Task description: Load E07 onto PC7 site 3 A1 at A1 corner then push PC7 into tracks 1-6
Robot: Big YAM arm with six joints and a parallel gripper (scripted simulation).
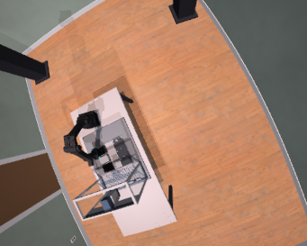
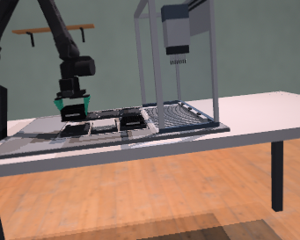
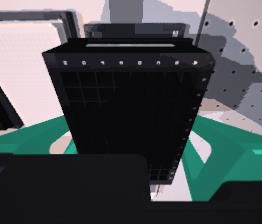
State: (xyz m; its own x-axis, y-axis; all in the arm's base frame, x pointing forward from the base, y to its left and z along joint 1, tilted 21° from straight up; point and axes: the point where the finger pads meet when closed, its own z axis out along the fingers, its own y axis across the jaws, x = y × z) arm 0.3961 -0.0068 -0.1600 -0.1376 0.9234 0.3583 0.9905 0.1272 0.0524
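Now: the dark carrier PC7 80 mm ahead of my hand, 270 mm to the left of it and 50 mm below it. Round my hand: black deep-well block E07: 10 mm above.
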